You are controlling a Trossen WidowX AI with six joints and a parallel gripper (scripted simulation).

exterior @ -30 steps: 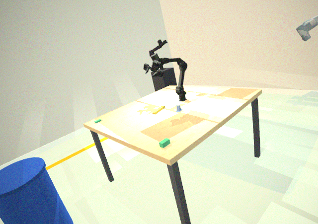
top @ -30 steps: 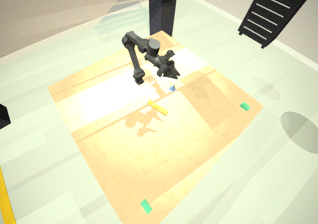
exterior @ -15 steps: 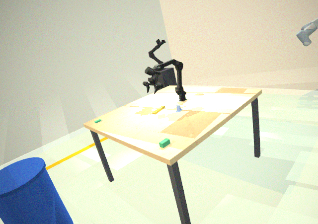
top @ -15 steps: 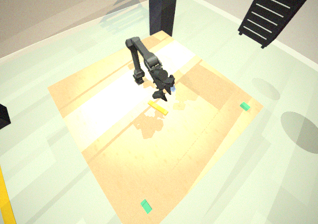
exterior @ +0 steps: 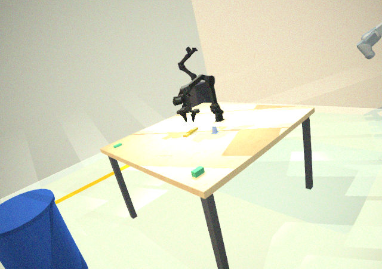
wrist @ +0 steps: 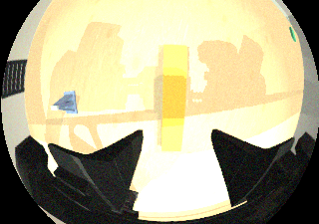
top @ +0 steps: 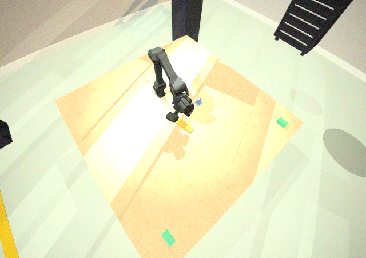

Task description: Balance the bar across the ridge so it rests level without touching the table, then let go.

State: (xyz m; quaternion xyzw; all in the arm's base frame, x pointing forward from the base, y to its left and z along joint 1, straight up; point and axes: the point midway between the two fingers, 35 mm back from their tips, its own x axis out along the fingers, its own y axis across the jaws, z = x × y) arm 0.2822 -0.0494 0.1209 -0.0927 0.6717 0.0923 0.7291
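My gripper tip is now 80 mm above the yellow bar and 20 mm short of it.
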